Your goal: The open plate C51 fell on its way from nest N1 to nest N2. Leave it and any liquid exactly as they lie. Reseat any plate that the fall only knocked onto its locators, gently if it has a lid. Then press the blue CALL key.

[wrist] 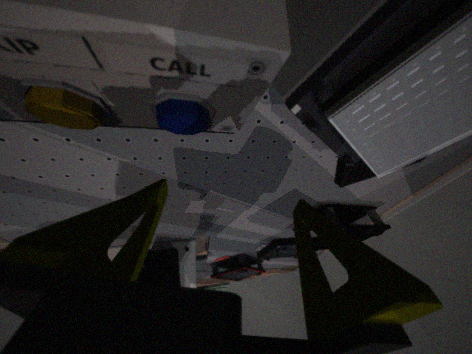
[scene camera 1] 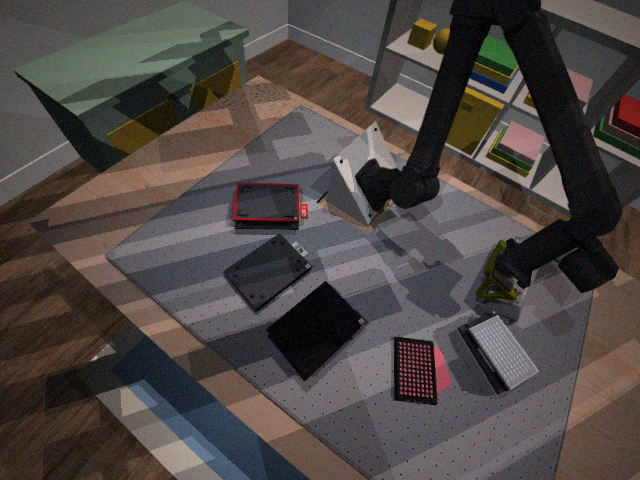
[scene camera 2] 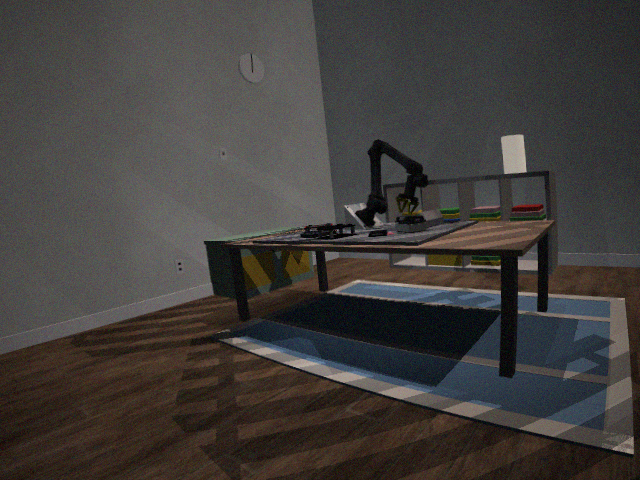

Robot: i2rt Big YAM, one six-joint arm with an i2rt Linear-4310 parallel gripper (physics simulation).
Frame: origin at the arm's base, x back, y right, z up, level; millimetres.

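Seen in the pictures: gripper, fingertip midpoint: (wrist: 233, 196) (scene camera 1: 482, 282) (scene camera 2: 405, 213); arm's base, link origin: (wrist: 159, 276) (scene camera 1: 372, 185) (scene camera 2: 364, 218).
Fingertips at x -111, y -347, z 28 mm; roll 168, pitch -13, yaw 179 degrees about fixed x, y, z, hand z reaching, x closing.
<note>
Pixels of each thing's top centre, then the offset from my fingertips to it. "pt": a spot on its surface instead. Level surfaces: height alone.
- key box, top centre: (scene camera 1: 527, 267) (scene camera 2: 426, 210) dx +105, dy -80, dz +5 mm
- blue CALL key, top centre: (wrist: 183, 127) dx +31, dy -54, dz -5 mm
- yellow SKIP key, top centre: (wrist: 56, 120) dx +81, dy -57, dz -5 mm
- open plate C51, top centre: (wrist: 388, 158) (scene camera 1: 416, 368) dx -232, dy +29, dz -65 mm
- pink liquid patch, surface spot: (scene camera 1: 442, 369) pt dx -195, dy -23, dz -78 mm
- pale gridded plate, top centre: (scene camera 1: 506, 348) dx -117, dy -91, dz +9 mm
- black unit, top centre: (scene camera 1: 316, 324) (wrist: 346, 242) (scene camera 2: 335, 225) dx -293, dy +245, dz -20 mm
- dark grey unit, top centre: (scene camera 1: 267, 266) (wrist: 291, 255) (scene camera 2: 318, 230) dx -243, dy +417, dz -50 mm
- red-rimmed unit, top centre: (scene camera 1: 267, 199) (wrist: 240, 277) (scene camera 2: 318, 224) dx -105, dy +536, dz -33 mm
- perforated mat, surface height: dz -79 mm
My gripper (scene camera 1: 490, 273) (scene camera 2: 408, 210) (wrist: 233, 196) is open and empty, above the key box (scene camera 1: 509, 310) (wrist: 225, 47). The blue CALL key (wrist: 183, 116) shows in the wrist view, ahead of the fingertips and apart from them; the arm hides it in scene view 1. The yellow SKIP key (wrist: 65, 107) is beside it. The open plate C51 (scene camera 1: 415, 370) with pink wells lies on the mat beside a pink liquid patch (scene camera 1: 442, 369). A pale gridded plate (scene camera 1: 504, 351) (wrist: 415, 100) rests over a dark nest (scene camera 1: 478, 359) (wrist: 350, 167); whether it is fully seated I cannot tell.
A black unit (scene camera 1: 316, 330), a dark grey unit (scene camera 1: 268, 272) and a red-rimmed unit (scene camera 1: 266, 201) stand left on the perforated mat (scene camera 1: 361, 434). A white slanted panel (scene camera 1: 356, 149) stands by the arm base. Shelves (scene camera 1: 382, 77) stand behind the table.
</note>
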